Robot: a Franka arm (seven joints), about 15 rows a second.
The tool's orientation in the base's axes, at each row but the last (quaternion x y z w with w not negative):
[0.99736 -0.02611 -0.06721 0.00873]
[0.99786 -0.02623 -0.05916 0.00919]
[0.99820 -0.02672 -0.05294 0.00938]
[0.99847 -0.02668 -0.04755 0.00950]
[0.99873 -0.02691 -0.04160 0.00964]
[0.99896 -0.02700 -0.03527 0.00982]
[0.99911 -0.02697 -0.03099 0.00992]
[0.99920 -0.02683 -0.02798 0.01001]
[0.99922 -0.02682 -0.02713 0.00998]
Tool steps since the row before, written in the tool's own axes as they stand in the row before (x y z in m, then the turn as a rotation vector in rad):
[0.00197 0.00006 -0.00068 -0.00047 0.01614 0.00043]
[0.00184 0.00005 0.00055 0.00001 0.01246 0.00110]
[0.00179 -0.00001 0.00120 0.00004 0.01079 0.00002]
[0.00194 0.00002 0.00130 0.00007 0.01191 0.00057]
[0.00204 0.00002 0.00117 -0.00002 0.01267 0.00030]
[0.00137 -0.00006 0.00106 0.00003 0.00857 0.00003]
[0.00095 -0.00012 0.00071 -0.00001 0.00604 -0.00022]
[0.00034 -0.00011 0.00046 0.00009 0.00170 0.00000]
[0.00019 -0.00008 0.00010 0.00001 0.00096 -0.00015]
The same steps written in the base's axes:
[0.00204 -0.00016 0.00041 -0.00134 -0.01610 -0.00003]
[0.00176 -0.00016 -0.00076 -0.00076 -0.01246 -0.00083]
[0.00165 -0.00011 -0.00138 -0.00053 -0.01078 0.00021]
[0.00180 -0.00015 -0.00148 -0.00061 -0.01190 -0.00032]
[0.00193 -0.00015 -0.00133 -0.00072 -0.01265 -0.00002]
[0.00129 -0.00003 -0.00115 -0.00043 -0.00856 0.00015]
[0.00091 0.00006 -0.00077 -0.00032 -0.00603 0.00035]
[0.00032 0.00008 -0.00048 0.00000 -0.00170 0.00003]
[0.00019 0.00007 -0.00011 -0.00003 -0.00096 0.00017]

